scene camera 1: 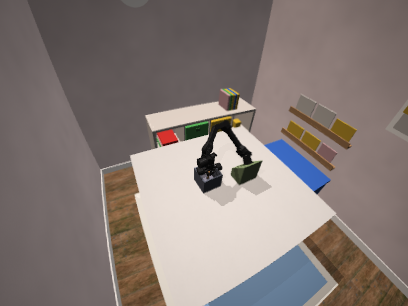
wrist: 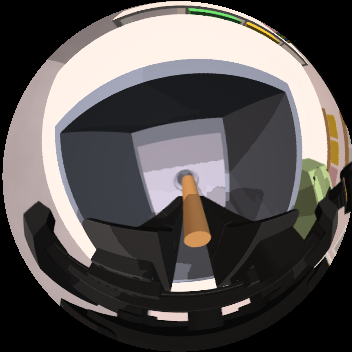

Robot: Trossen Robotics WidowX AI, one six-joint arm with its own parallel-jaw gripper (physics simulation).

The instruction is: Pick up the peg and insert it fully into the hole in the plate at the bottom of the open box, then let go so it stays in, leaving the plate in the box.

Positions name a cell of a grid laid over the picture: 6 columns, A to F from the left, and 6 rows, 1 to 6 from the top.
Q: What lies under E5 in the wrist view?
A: My gripper.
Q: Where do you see a dark box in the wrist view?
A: B3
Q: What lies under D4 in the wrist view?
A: An orange peg.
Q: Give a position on a pale plate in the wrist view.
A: D3
